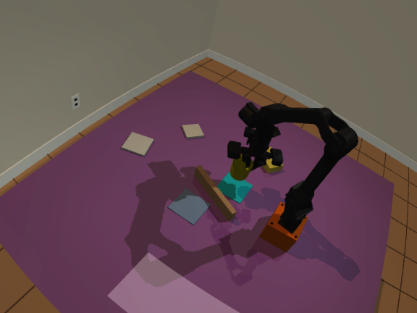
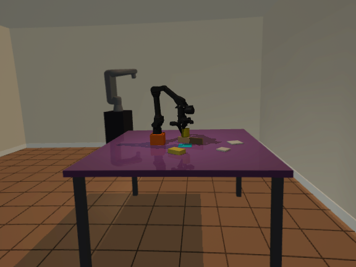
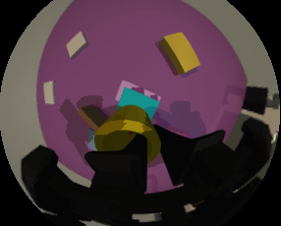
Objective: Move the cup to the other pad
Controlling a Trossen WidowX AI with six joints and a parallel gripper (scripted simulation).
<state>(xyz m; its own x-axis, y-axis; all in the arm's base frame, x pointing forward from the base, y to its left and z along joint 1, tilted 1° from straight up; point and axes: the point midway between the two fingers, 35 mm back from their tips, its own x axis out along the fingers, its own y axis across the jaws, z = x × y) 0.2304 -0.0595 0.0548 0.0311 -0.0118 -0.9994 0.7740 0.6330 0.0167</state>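
The wooden bar is 11 cm to the left of my gripper tip, 9 cm below it and 4 cm ahead of it. From my gripper tip the other things lie so: grey-blue pad 21 cm to the left, 11 cm below, 7 cm ahead; then yellow cup 2 cm to the left, 2 cm ahead.
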